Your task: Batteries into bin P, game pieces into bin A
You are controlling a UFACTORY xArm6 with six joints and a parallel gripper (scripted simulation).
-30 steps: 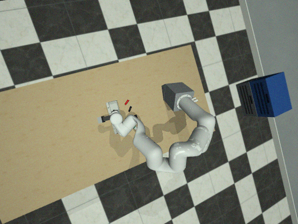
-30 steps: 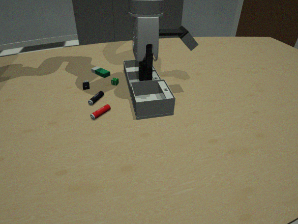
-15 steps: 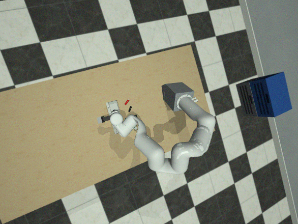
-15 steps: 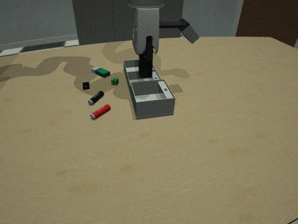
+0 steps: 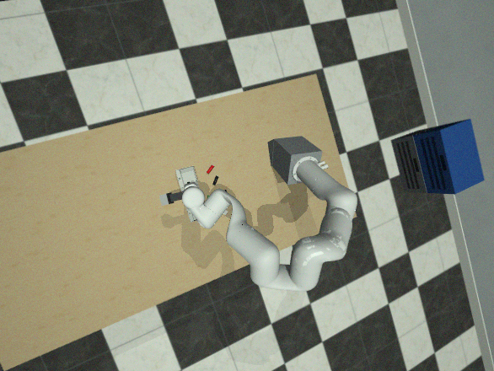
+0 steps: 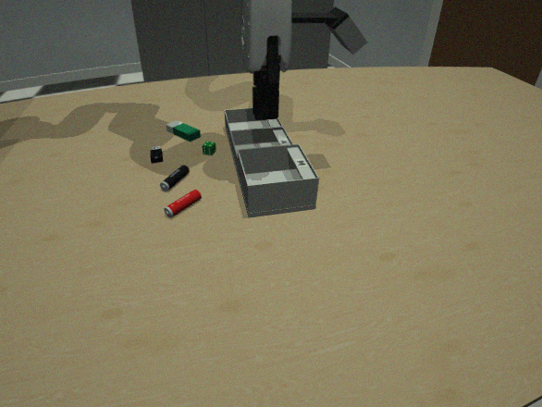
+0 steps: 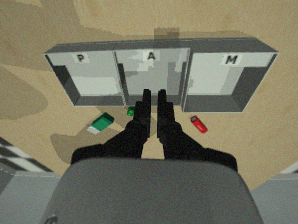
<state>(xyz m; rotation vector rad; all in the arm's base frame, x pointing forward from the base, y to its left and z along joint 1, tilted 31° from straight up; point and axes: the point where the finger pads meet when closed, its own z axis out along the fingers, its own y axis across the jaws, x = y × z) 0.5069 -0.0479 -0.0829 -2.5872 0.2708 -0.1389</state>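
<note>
Now: hand 8 cm above the green die, 7 cm past it and 5 cm to the right of it. The rest, counted from my hand: bin 7 cm below; then black battery 13 cm behind, 9 cm below, 1 cm to the right; then red battery 13 cm behind, 9 cm below, 7 cm to the right.
</note>
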